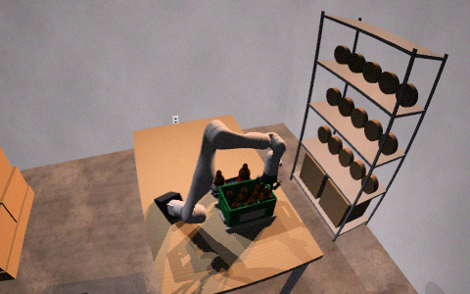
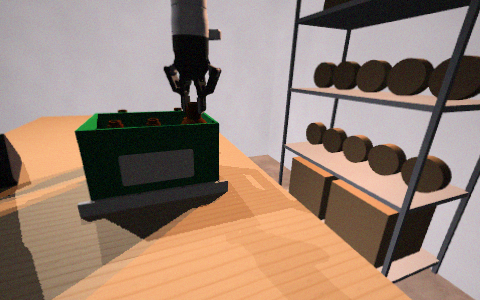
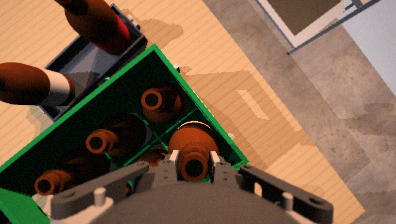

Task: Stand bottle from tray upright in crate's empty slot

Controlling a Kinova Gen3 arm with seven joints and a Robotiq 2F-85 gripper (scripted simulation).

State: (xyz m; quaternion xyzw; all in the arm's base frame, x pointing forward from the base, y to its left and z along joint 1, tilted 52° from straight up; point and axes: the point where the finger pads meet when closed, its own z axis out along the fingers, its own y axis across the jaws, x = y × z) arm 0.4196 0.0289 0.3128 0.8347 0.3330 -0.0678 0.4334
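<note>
My gripper is now 70 mm above the brown bottle. The rest, counted from my hand: green crate: 80 mm behind, 60 mm to the left, 130 mm below; then dark tray: 40 mm behind, 290 mm to the left, 200 mm below.
</note>
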